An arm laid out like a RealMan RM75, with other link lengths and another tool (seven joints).
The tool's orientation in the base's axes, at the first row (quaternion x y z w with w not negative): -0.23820, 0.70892, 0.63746, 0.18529
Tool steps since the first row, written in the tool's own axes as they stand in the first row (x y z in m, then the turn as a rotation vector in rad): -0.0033, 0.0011, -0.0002, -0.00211, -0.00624, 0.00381; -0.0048, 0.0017, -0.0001, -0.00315, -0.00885, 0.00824; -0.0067, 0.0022, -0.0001, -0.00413, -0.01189, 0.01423; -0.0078, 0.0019, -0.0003, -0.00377, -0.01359, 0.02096; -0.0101, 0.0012, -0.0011, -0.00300, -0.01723, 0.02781; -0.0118, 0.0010, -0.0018, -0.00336, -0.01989, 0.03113; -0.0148, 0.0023, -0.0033, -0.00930, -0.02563, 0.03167; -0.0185, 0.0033, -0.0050, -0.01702, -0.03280, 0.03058; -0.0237, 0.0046, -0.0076, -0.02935, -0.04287, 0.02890; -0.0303, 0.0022, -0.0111, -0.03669, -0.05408, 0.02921
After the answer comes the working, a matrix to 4 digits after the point.
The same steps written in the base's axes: 0.0021, 0.0002, 0.0028, 0.00515, 0.00353, -0.00435; 0.0030, 0.0005, 0.0041, 0.00732, 0.00784, -0.00641; 0.0042, 0.0007, 0.0056, 0.00962, 0.01366, -0.00905; 0.0053, 0.0006, 0.0060, 0.01002, 0.02017, -0.01143; 0.0076, 0.0000, 0.0068, 0.01120, 0.02662, -0.01565; 0.0092, -0.0005, 0.0077, 0.01289, 0.02976, -0.01801; 0.0109, -0.0016, 0.0106, 0.02102, 0.03047, -0.01939; 0.0134, -0.0028, 0.0138, 0.03149, 0.02964, -0.02074; 0.0171, -0.0048, 0.0181, 0.04743, 0.02849, -0.02177; 0.0240, -0.0078, 0.0203, 0.05985, 0.02871, -0.02679
The tool's axes in the first row as the columns of a matrix, in the base's axes (rounded; the answer above uses it unrounded):
-0.8179, -0.5740, -0.0410
-0.1015, 0.0738, 0.9921
-0.5664, 0.8155, -0.1186

